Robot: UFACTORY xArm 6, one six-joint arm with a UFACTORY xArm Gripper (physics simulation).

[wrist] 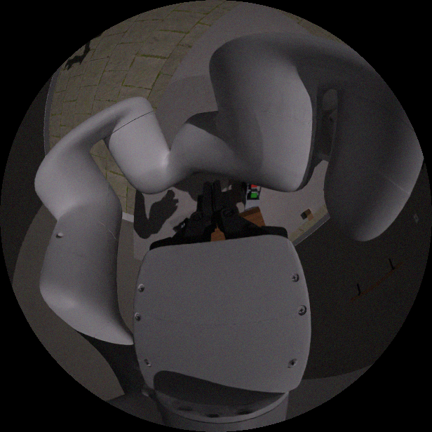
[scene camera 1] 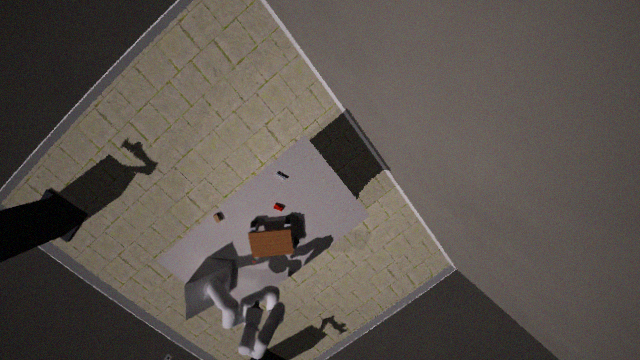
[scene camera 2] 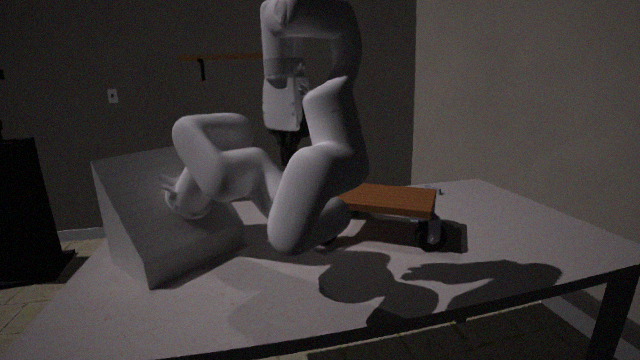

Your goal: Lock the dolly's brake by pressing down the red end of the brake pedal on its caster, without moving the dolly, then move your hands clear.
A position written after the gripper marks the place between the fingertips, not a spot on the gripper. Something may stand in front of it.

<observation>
In view: the gripper point(wrist: 213, 191) and a dolly point(scene camera 2: 418, 204).
The dolly shows as well in scene camera 1 point(scene camera 1: 276, 242).
</observation>
